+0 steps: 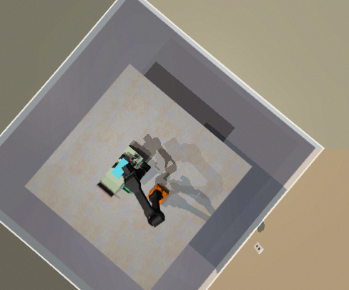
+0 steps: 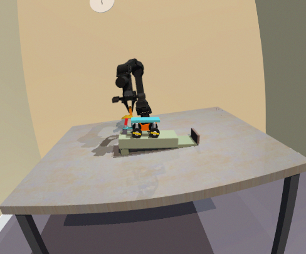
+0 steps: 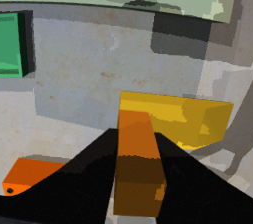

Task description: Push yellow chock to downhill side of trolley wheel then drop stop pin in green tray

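Right now the red-headed stop pin is 11 cm ahead of my gripper tip, 4 cm to the right of it and 4 cm below it. From my gripper tip the other things lie so: trolley: 14 cm ahead, 6 cm to the left, 6 cm below; then yellow chock: 2 cm to the right, 1 cm below; then dark end stop: 32 cm to the left, 16 cm ahead, 14 cm below.
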